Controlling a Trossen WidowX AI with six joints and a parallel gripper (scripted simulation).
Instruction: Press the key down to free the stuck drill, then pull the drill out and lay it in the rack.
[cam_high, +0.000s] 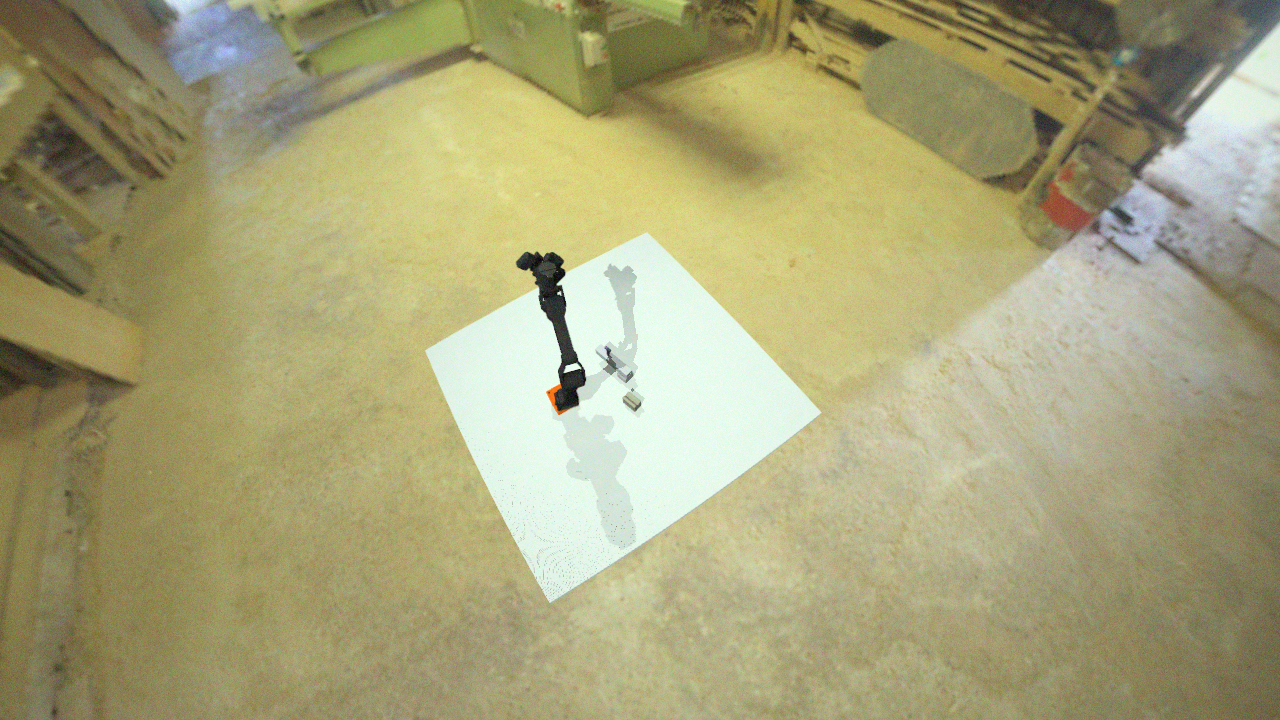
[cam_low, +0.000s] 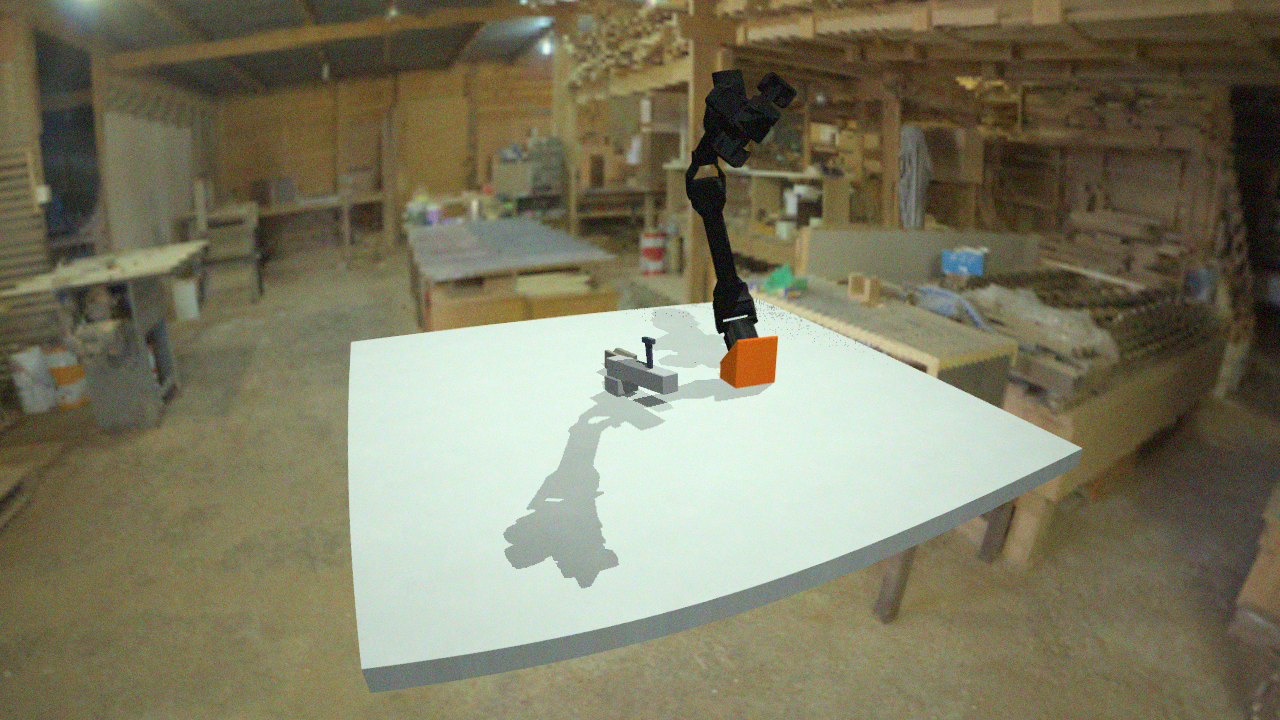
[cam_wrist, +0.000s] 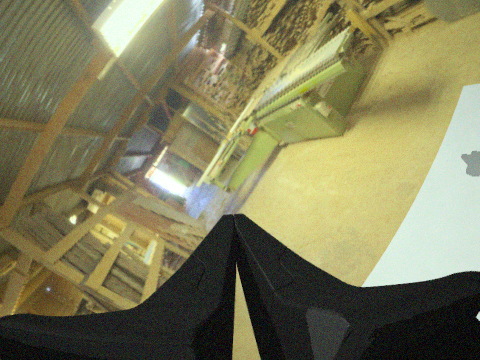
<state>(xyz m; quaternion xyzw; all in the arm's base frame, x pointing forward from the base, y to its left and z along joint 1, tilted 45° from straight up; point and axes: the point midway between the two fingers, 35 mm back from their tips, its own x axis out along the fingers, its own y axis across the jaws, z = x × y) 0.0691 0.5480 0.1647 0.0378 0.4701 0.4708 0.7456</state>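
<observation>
My gripper tip is 130 mm short of the dark blue key, 230 mm to the left of it and 460 mm above it. From my gripper tip the other things lie so: grey block (140 mm ahead, 250 mm to the right, 510 mm below); tan stepped rack (130 mm ahead, 440 mm to the right, 540 mm below); drill (150 mm ahead, 270 mm to the right, 500 mm below).
</observation>
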